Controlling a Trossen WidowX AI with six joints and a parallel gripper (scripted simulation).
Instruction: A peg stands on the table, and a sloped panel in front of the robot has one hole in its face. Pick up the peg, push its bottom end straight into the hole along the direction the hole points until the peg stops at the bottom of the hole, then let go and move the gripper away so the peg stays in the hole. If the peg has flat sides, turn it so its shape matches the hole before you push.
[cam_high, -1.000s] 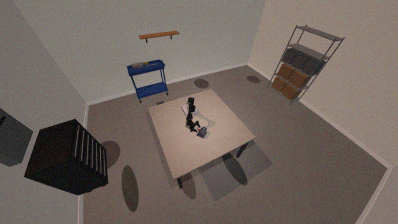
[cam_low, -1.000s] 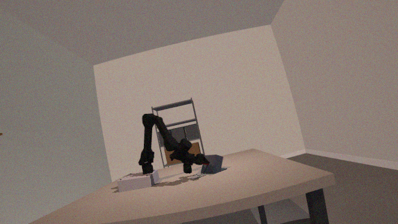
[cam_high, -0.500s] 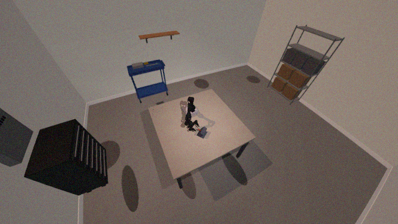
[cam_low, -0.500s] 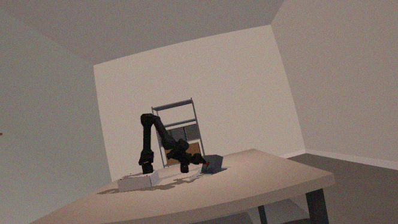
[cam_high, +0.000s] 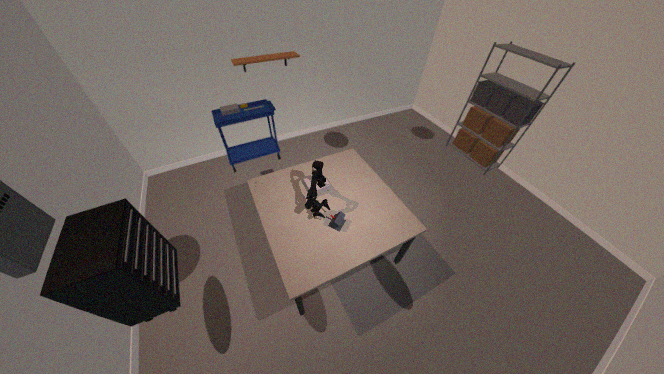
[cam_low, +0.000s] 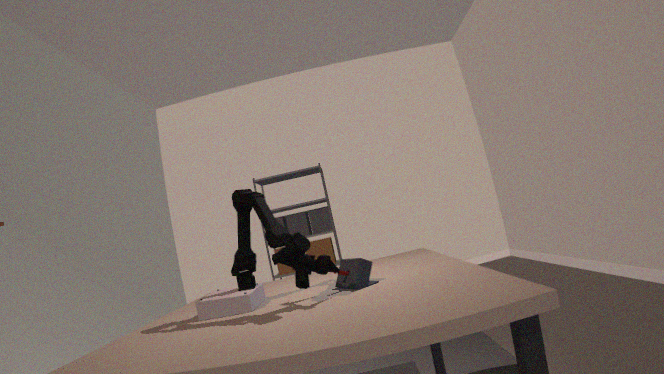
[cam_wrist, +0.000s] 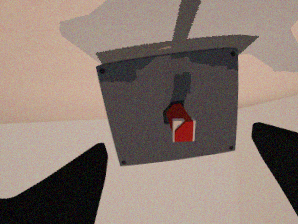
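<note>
My gripper tip is 3 cm short of the red peg, 2 cm to the right of it and 1 cm above it. Round my gripper tip: grey sloped panel (8 cm ahead, 4 cm to the left, 4 cm below).
</note>
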